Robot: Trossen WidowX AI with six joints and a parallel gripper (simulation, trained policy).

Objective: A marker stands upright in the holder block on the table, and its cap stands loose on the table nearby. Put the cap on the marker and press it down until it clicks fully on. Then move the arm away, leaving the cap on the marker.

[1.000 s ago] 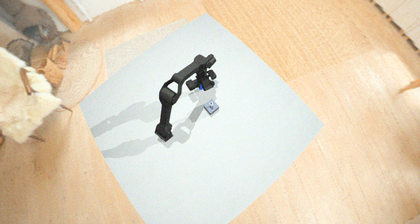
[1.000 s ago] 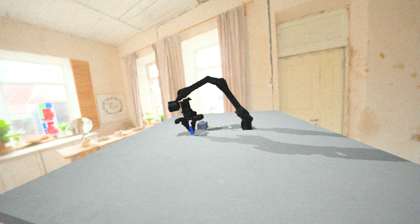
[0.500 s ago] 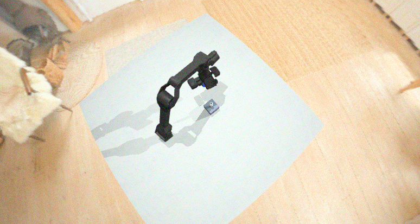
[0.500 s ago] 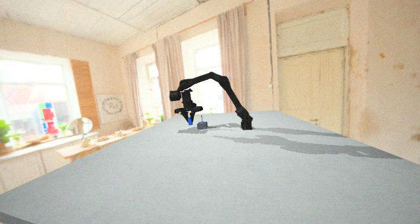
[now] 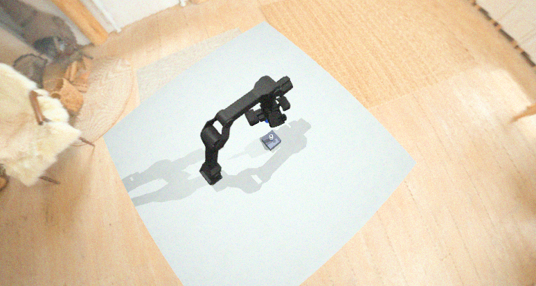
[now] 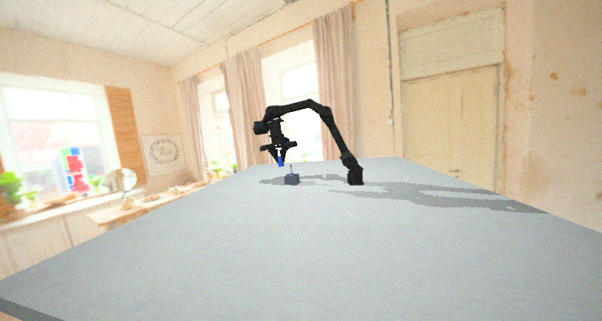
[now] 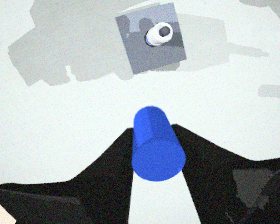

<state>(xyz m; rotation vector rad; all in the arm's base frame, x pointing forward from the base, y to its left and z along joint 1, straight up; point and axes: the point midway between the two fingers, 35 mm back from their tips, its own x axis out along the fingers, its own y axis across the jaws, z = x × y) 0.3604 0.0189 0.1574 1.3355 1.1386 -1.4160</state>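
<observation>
My gripper tip is now 6 cm to the left of the white marker, 5 cm above it and 3 cm past it. From my gripper tip the other things lie so: grey holder block: 10 cm below, 6 cm to the right, 3 cm behind; then blue cap: 1 cm above.
</observation>
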